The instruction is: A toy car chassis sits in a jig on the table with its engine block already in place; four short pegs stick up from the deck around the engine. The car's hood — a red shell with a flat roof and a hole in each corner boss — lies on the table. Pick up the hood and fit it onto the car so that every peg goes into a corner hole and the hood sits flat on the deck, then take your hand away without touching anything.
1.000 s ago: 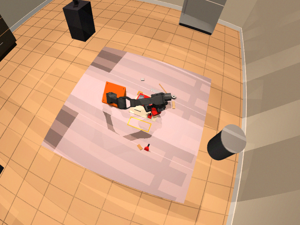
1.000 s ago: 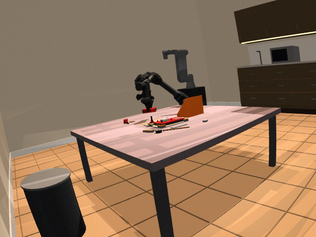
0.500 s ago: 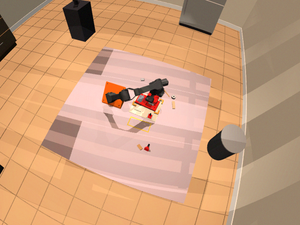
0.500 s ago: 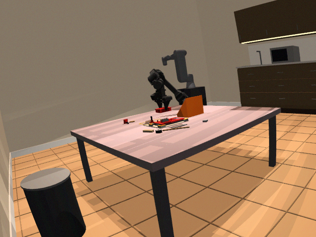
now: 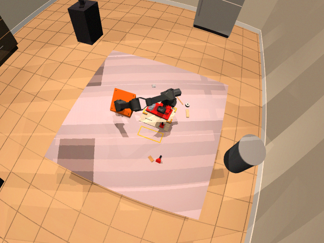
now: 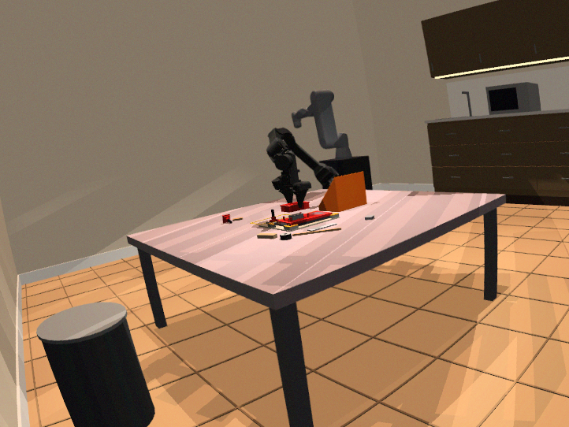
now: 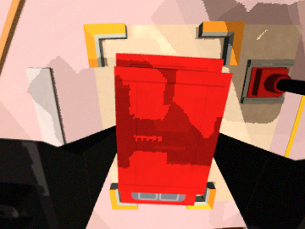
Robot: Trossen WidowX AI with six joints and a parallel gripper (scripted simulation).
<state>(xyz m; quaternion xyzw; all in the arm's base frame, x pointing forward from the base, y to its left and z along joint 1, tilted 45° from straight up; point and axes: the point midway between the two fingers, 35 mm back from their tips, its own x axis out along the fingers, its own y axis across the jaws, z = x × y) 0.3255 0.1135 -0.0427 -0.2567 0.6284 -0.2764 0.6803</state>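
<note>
The grey engine block is 50 mm below my gripper tip. Also, from my gripper tip: black ring: 160 mm ahead, 160 mm to the left, 60 mm below; stick: 50 mm ahead, 200 mm to the left, 70 mm below; red hood: 10 mm above.
</note>
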